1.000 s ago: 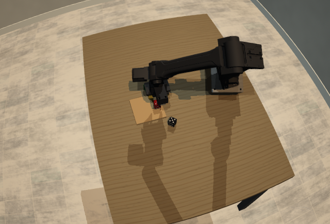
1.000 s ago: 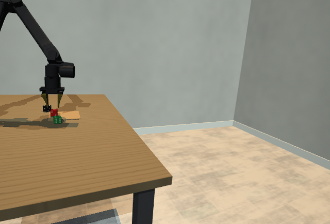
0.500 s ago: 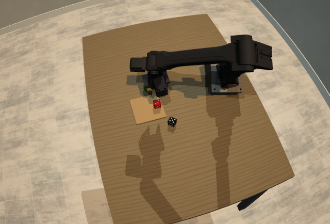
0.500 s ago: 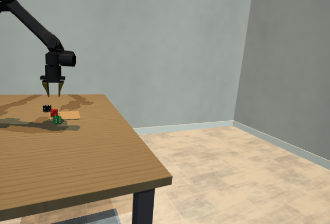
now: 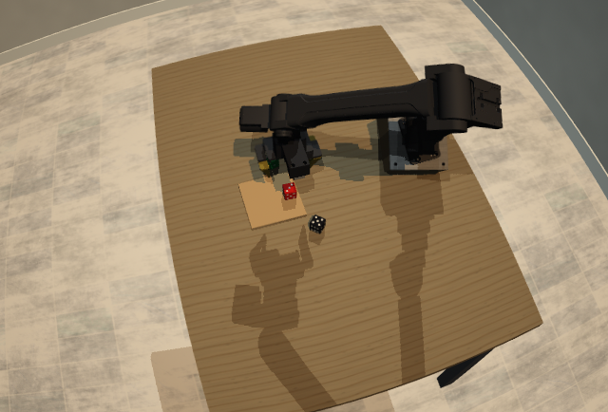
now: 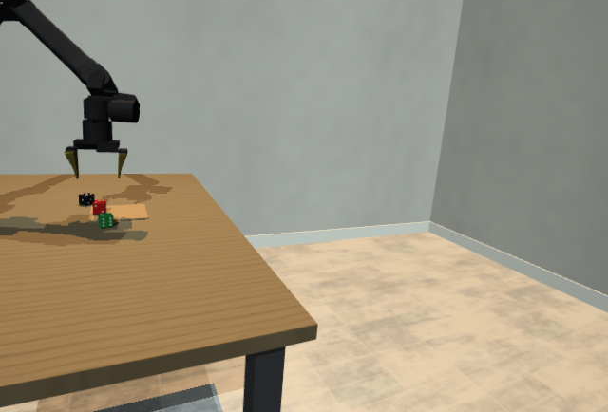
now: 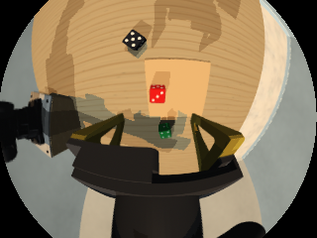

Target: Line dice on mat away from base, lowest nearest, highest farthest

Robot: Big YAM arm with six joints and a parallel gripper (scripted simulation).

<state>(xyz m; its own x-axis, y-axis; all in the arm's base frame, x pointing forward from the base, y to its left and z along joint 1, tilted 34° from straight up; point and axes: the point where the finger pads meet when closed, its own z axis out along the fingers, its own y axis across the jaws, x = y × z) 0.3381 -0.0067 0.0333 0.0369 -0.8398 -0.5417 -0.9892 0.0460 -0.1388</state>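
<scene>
Right now my hand is 11 cm to the left of the green die, 9 cm above it and 2 cm short of it. The rest, counted from my hand: black die (11 cm to the left, 9 cm below, 5 cm behind); then tan mat (10 cm below, 5 cm ahead); then red die (9 cm below).
</scene>
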